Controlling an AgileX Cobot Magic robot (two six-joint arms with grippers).
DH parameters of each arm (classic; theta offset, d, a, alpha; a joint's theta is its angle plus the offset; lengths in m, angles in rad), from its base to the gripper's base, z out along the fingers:
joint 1: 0 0.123 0 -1.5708
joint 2: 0.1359 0 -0.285 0
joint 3: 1.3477 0 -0.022 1.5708
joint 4: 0 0.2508 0 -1.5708
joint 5: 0 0 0.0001 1.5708
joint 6: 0 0.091 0 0
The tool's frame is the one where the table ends.
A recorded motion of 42 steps. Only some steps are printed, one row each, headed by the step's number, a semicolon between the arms.
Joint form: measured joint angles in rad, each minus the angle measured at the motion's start. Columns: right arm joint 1, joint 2, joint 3, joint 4, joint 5, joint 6; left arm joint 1, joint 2, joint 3, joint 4, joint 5, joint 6.
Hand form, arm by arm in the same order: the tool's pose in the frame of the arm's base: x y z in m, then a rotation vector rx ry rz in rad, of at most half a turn. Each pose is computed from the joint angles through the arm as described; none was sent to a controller.
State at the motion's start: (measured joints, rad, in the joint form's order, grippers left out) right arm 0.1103 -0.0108 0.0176 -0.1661 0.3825 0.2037; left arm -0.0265 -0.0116 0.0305 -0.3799 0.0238 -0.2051
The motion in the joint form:
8: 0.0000 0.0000 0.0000 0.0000 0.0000 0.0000; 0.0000 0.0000 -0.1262 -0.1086 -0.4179 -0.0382
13: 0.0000 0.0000 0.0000 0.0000 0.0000 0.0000; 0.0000 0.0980 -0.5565 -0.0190 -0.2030 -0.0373
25: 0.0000 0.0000 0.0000 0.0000 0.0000 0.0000; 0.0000 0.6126 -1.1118 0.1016 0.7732 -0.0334
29: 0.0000 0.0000 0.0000 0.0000 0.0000 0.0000; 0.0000 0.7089 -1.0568 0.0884 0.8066 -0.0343
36: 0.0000 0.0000 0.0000 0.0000 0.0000 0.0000; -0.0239 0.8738 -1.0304 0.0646 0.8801 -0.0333
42: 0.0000 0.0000 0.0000 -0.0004 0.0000 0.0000; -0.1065 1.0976 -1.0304 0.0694 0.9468 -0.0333
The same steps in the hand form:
8: 0.0526 0.0002 0.1739 -0.0142 1.8678 0.0527; 0.0360 0.0154 0.2748 -0.5003 0.9231 -0.5666
13: 0.0526 0.0002 0.1739 -0.0142 1.8678 0.0527; -0.0021 0.0063 0.3888 -0.3302 0.8313 -0.5878
25: 0.0526 0.0002 0.1739 -0.0142 1.8678 0.0527; 0.0753 -0.0199 0.4492 -0.2240 1.7910 -0.5072
29: 0.0526 0.0002 0.1739 -0.0142 1.8678 0.0527; 0.1104 -0.0223 0.4213 -0.2673 1.9717 -0.5131
36: 0.0526 0.0002 0.1739 -0.0142 1.8678 0.0527; 0.1538 -0.0300 0.3861 -0.2983 2.2366 -0.5387
42: 0.0526 0.0001 0.1739 -0.0145 1.8678 0.0523; 0.1999 -0.0499 0.3416 -0.2580 2.5457 -0.5396

